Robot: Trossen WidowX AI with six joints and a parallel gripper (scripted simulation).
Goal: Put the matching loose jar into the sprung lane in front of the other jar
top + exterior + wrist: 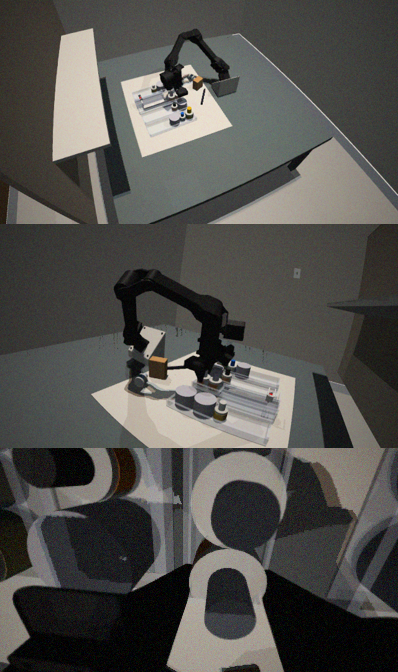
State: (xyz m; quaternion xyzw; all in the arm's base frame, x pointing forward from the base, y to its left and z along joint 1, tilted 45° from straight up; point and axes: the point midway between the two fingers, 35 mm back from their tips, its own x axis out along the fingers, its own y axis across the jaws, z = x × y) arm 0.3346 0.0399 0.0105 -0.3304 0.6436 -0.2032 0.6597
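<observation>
My gripper tip is 16 cm past the brown box and 7 cm to the left of it. The rest, counted from my gripper tip: clear lane rack 15 cm ahead, 1 cm below; then shelf 50 cm ahead, 34 cm above, 6 cm to the left; then black stick 16 cm behind, 3 cm to the left, 3 cm below.
</observation>
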